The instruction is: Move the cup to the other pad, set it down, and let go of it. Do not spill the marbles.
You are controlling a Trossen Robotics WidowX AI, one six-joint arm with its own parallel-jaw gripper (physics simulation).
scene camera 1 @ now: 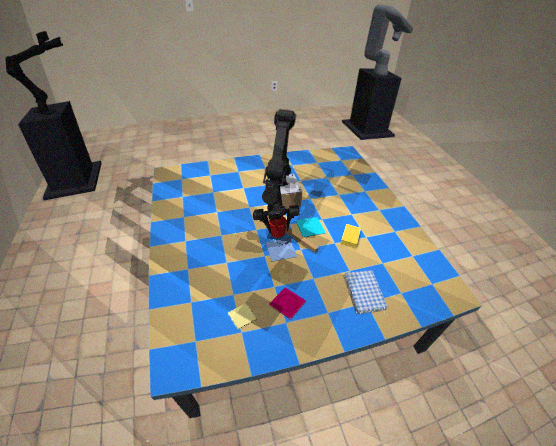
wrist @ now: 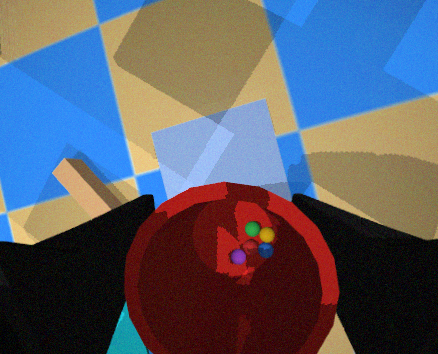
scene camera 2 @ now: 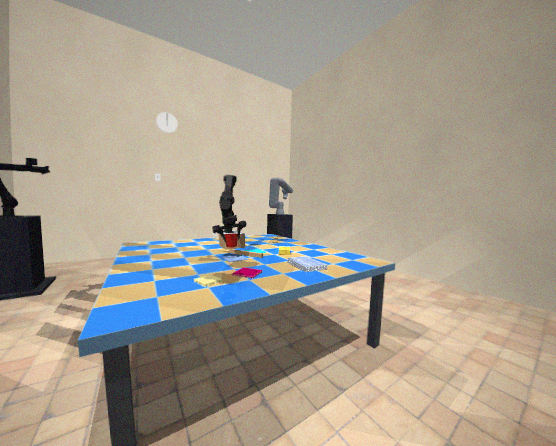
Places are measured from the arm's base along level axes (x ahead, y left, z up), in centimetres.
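Where they show: gripper, between the fingertips: (scene camera 1: 278, 231) (wrist: 223, 202) (scene camera 2: 232, 241); arm's base, origin of its link: (scene camera 2: 228, 231).
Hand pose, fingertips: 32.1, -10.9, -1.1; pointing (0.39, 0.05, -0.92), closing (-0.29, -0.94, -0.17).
Each offset is from my fingertips to the centre of the thing, as dx, dy, dz. "pt": to the spot under its first point.
My gripper (scene camera 1: 278, 226) (scene camera 2: 230, 238) (wrist: 223, 202) is shut on the red cup @[-2.5, +0.4, +0.1] (scene camera 1: 278, 228) (scene camera 2: 231, 241) (wrist: 232, 320), one finger on each side. It holds the cup about upright, a little above the table. Several marbles @[-3.2, -0.4, -2.2] (wrist: 252, 245) lie inside at the cup's bottom: green, yellow, blue, purple and a reddish one. The pale blue pad @[+1.7, +0.8, -10.4] (scene camera 1: 282, 250) (scene camera 2: 235, 258) (wrist: 195, 135) lies beneath and just in front of the cup. A cyan pad @[-7.9, +18.7, -10.4] (scene camera 1: 311, 226) (scene camera 2: 257, 251) (wrist: 127, 335) lies right of the cup in scene camera 1. A magenta square @[pt +28.3, -5.5, -8.7] (scene camera 1: 287, 302) (scene camera 2: 247, 273) lies nearer the front edge.
A wooden strip @[pt +2.7, +12.2, -7.4] (scene camera 1: 306, 242) (scene camera 2: 250, 253) (wrist: 82, 187) lies between the pale blue and cyan pads. A box (scene camera 1: 291, 196) stands behind the gripper. A yellow block @[+3.9, +33.9, -8.0] (scene camera 1: 351, 234) (scene camera 2: 284, 250), a checked cloth-like slab @[+32.9, +25.4, -8.3] (scene camera 1: 365, 291) (scene camera 2: 307, 264) and a pale yellow square @[pt +29.5, -23.1, -8.6] (scene camera 1: 242, 316) (scene camera 2: 205, 281) lie around.
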